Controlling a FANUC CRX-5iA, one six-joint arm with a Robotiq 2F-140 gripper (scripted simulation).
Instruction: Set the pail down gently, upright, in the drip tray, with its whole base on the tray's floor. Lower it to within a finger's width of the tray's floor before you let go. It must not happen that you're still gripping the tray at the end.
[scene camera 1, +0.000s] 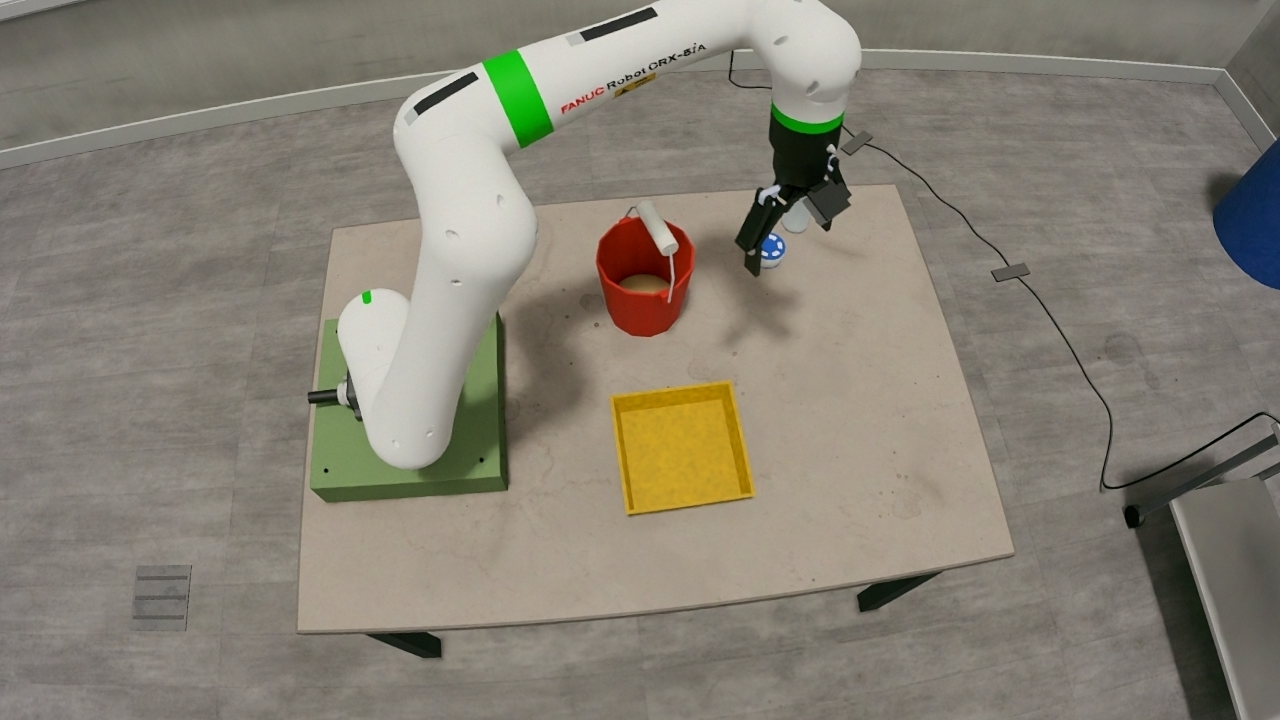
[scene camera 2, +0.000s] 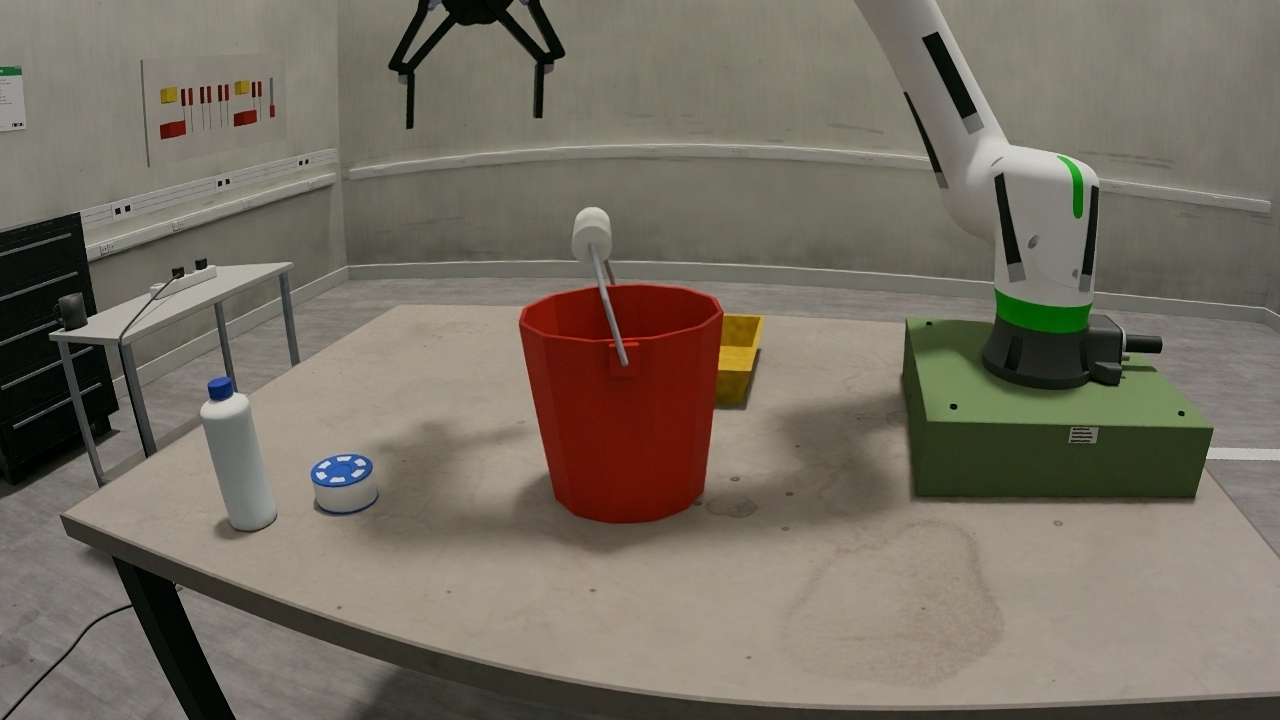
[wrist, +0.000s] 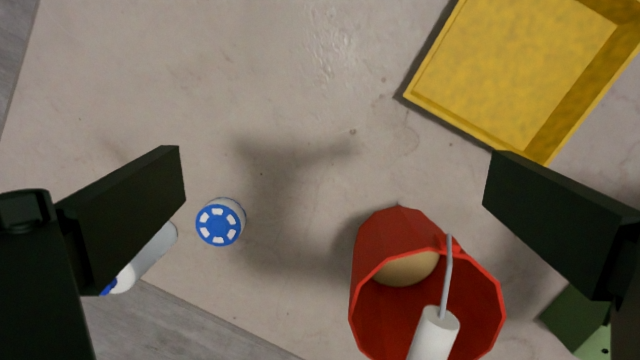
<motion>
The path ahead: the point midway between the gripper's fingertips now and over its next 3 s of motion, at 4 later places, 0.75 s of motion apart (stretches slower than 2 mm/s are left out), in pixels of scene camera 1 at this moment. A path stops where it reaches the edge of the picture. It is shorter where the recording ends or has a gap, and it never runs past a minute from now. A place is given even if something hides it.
The gripper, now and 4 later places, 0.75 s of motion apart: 787, 247; 697, 207; 658, 201; 657, 211; 656, 227
</motion>
